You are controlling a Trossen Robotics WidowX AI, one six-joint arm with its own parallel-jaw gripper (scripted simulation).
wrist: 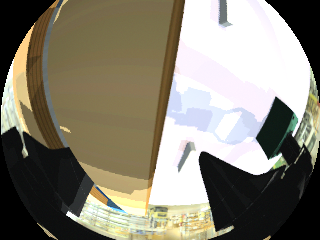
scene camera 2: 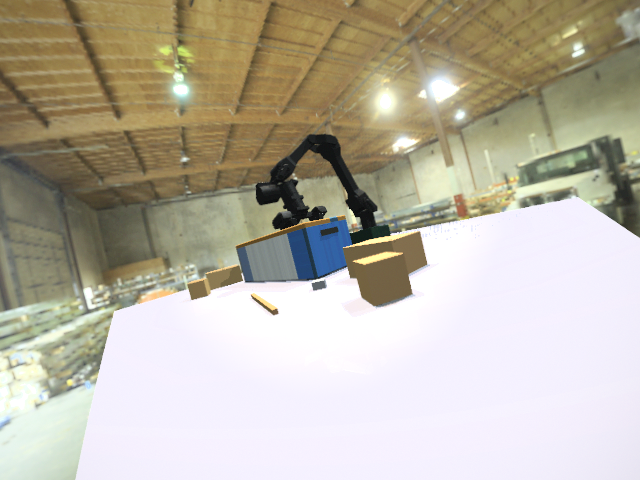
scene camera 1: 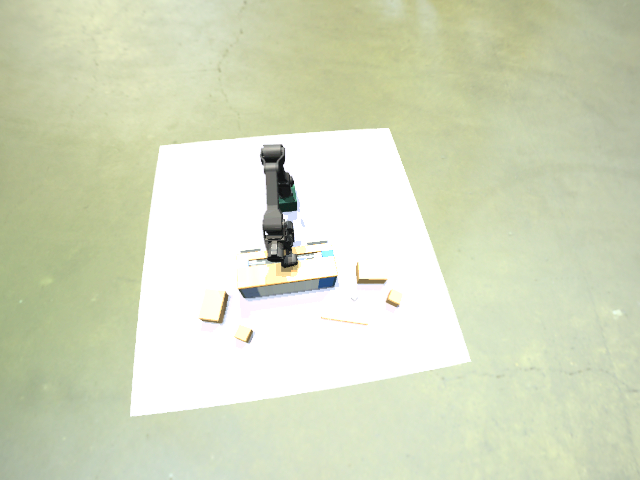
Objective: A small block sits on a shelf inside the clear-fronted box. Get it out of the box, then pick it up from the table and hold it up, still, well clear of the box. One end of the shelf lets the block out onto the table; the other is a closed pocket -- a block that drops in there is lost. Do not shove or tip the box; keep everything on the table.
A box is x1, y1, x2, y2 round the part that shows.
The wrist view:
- my gripper: [1, 125, 304, 239]
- clear-fronted box: [12, 0, 234, 215]
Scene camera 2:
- my gripper: [272, 193, 326, 229]
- clear-fronted box: [235, 215, 351, 281]
